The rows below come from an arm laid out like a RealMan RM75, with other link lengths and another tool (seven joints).
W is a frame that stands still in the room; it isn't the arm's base.
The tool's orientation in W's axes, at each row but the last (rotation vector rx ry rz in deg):
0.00 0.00 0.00
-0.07 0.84 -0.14
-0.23 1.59 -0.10
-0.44 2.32 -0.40
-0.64 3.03 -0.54
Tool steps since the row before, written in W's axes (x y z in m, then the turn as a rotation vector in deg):
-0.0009 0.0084 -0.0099 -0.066 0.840 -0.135
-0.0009 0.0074 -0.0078 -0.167 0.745 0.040
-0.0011 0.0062 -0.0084 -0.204 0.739 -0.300
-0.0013 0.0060 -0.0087 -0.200 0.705 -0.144
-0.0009 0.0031 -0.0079 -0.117 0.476 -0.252
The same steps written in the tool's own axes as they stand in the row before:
-0.0009 0.0084 -0.0099 -0.066 0.840 -0.135
-0.0008 0.0074 -0.0078 -0.169 0.745 0.038
-0.0009 0.0062 -0.0084 -0.197 0.740 -0.303
-0.0010 0.0061 -0.0087 -0.199 0.705 -0.147
-0.0005 0.0032 -0.0079 -0.108 0.478 -0.253

